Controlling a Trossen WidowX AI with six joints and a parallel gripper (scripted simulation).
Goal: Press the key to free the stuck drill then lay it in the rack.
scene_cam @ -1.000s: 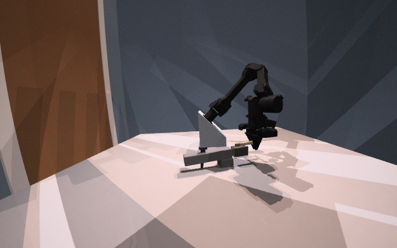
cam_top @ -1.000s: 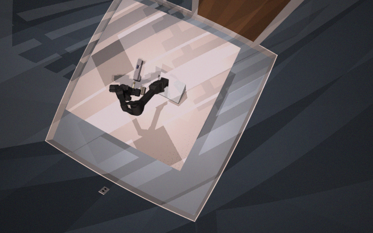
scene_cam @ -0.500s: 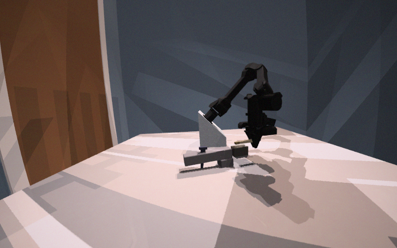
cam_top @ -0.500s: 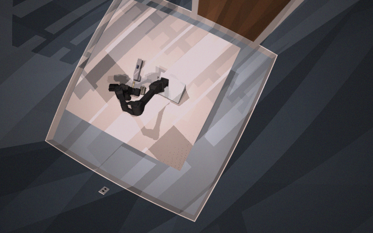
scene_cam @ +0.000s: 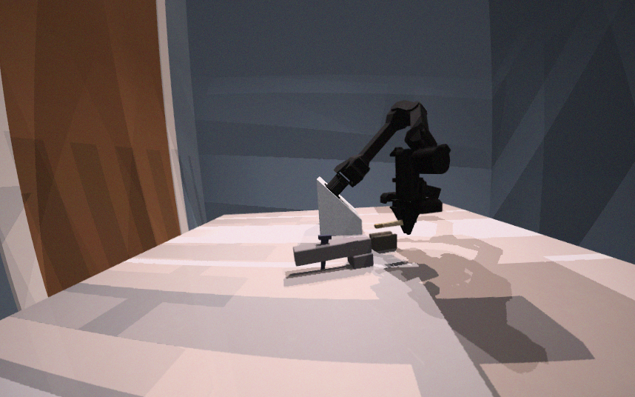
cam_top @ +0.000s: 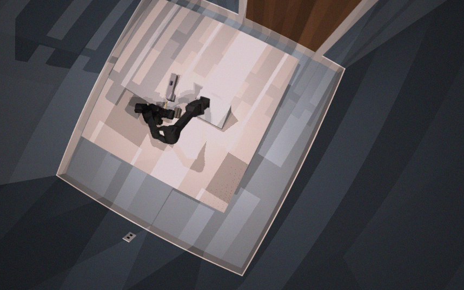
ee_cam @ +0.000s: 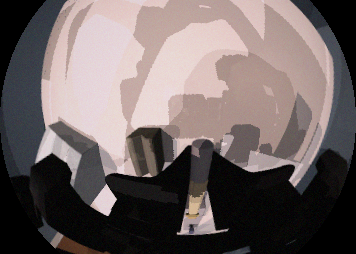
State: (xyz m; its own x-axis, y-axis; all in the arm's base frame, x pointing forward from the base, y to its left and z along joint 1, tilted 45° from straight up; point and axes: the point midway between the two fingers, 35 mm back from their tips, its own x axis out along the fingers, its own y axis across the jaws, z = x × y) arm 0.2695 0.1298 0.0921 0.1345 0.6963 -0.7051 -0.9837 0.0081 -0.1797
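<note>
My gripper tip is 4 cm to the left of the brass-coloured drill and 3 cm below it. From my gripper tip the other things lie so: dark blue t-shaped key (22 cm to the right, 3 cm ahead); dark block (6 cm behind, 4 cm to the right, 4 cm below).
</note>
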